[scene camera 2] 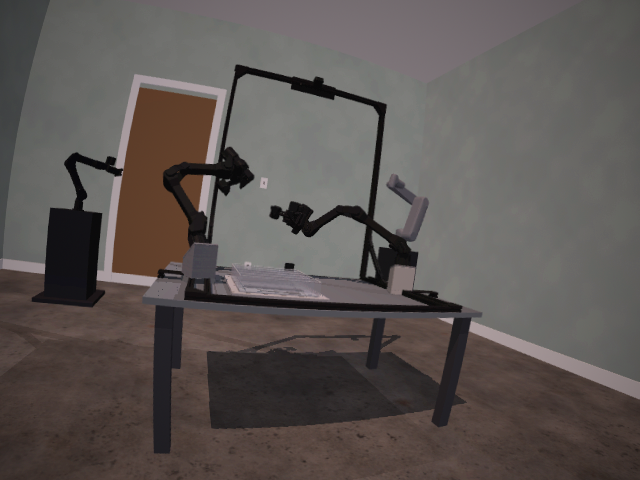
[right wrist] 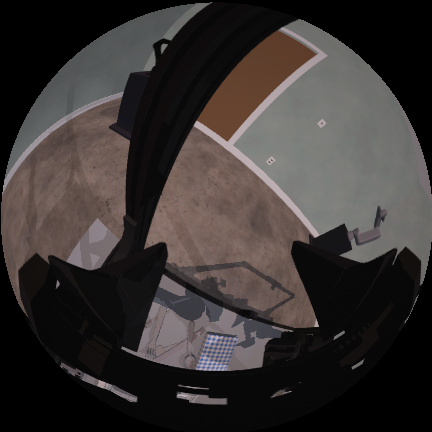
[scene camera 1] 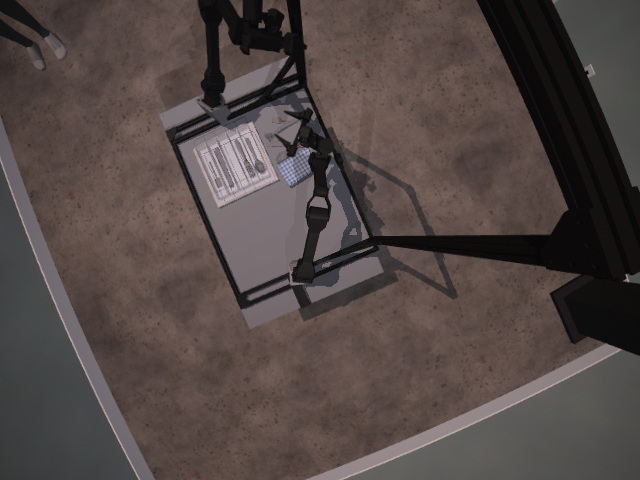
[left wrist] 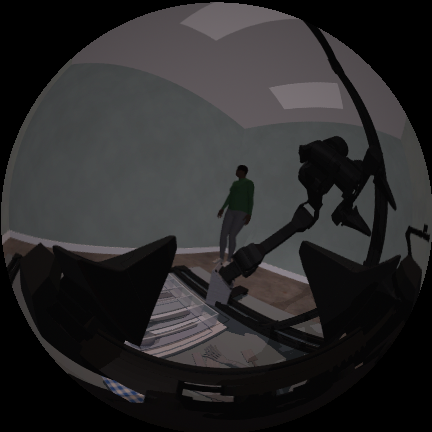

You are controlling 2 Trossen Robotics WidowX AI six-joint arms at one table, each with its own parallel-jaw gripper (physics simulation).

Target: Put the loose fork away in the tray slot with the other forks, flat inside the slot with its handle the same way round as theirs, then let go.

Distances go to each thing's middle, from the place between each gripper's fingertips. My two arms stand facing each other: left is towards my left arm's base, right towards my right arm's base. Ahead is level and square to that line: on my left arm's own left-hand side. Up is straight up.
The white cutlery tray [scene camera 1: 225,142] lies 46 cm ahead of my right hand, 34 cm below it and 12 cm to the left of it.
The white cutlery tray is 27 cm ahead of my left hand, 7 cm to the right of it and 28 cm below it.
